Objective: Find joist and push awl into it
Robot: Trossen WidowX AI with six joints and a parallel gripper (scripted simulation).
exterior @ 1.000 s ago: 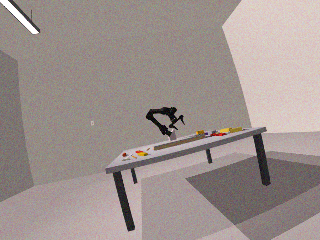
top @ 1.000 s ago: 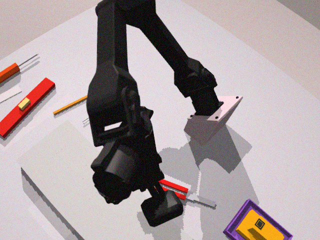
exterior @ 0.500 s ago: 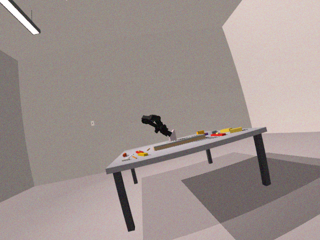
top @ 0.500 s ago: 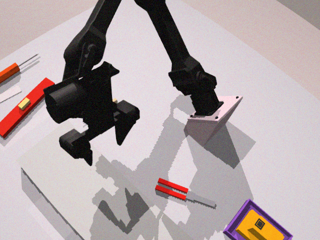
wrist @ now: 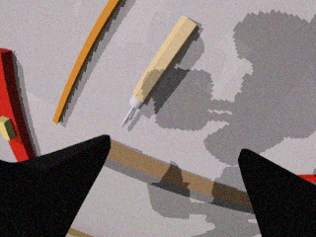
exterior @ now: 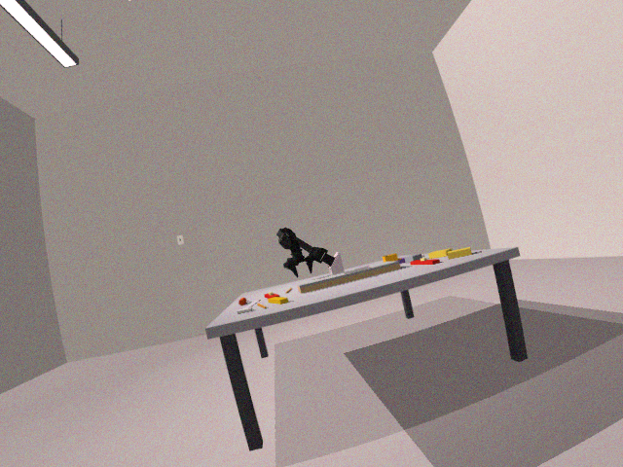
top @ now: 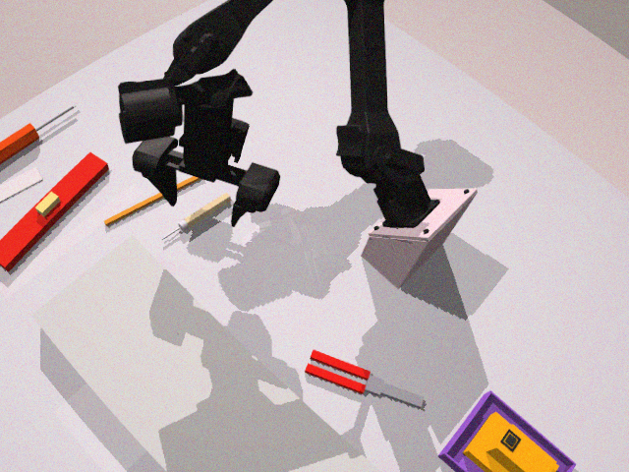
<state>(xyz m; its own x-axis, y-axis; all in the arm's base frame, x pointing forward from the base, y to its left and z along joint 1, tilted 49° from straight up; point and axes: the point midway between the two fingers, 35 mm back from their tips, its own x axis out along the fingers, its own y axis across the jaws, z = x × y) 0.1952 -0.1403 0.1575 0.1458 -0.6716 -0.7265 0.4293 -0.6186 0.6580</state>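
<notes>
Now: gripper tip 60 mm above the awl and 30 mm to the left of it. From my gripper tip the other things lie so: orange-handled screwdriver (350 mm to the right, 70 mm ahead, 50 mm below); then purple tray (540 mm to the left, 60 mm behind, 50 mm below); then yellow stud finder (520 mm to the left, 60 mm behind, 20 mm below).
</notes>
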